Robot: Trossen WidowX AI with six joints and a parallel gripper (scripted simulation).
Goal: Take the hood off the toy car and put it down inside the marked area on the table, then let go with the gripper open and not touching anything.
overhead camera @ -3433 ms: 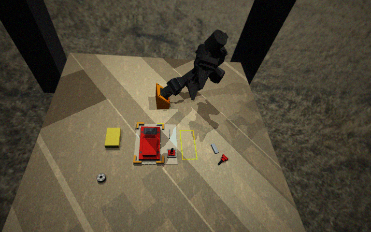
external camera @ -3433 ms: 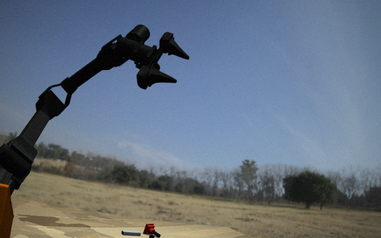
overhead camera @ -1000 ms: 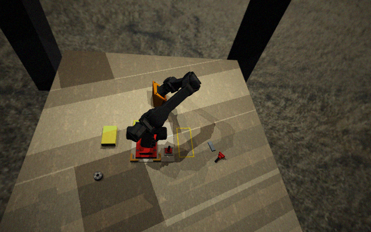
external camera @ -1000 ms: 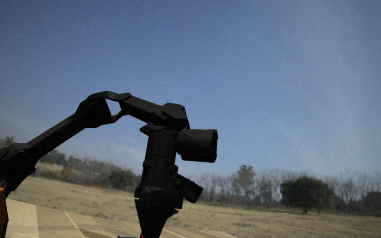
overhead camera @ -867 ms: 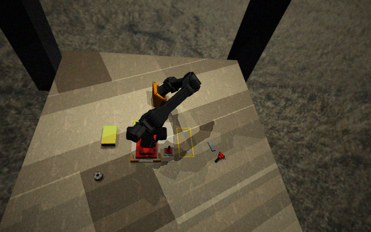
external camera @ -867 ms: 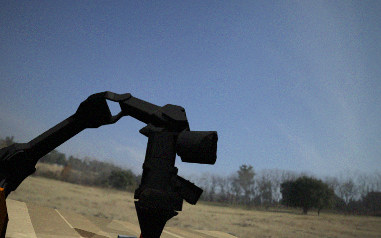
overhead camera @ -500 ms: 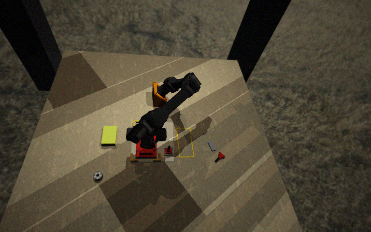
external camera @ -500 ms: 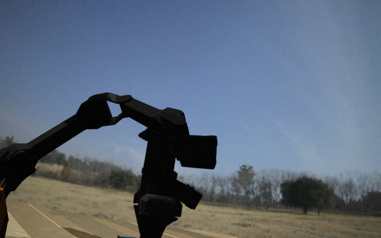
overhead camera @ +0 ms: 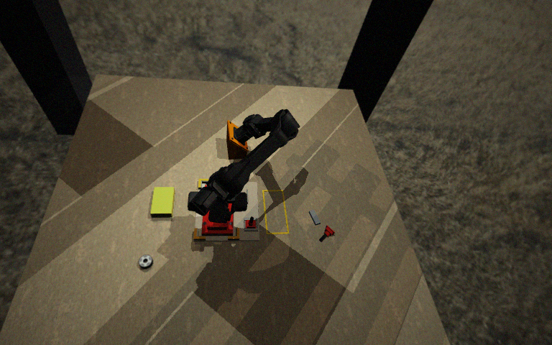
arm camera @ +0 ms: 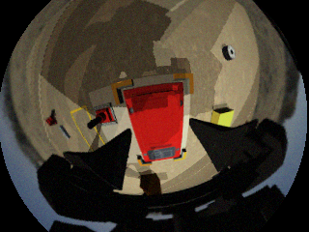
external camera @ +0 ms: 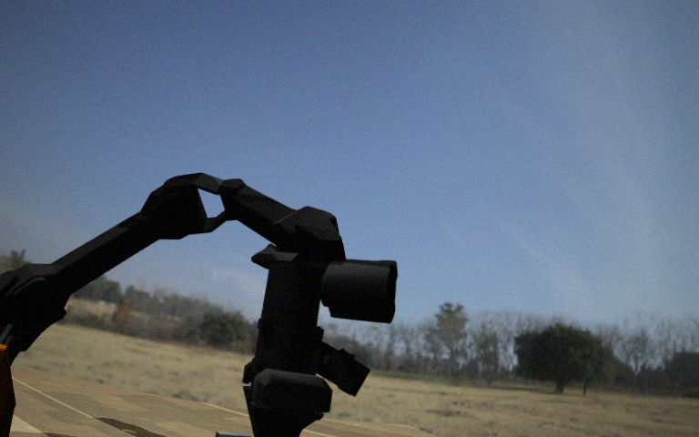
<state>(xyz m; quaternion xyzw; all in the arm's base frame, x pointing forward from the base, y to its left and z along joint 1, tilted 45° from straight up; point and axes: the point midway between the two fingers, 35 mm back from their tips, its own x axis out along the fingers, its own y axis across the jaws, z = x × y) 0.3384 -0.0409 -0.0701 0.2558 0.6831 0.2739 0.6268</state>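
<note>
Right now my gripper tip is 2 cm above the red hood. From my gripper tip the other things lie so: yellow block: 20 cm to the right, 7 cm behind, 5 cm below.
</note>
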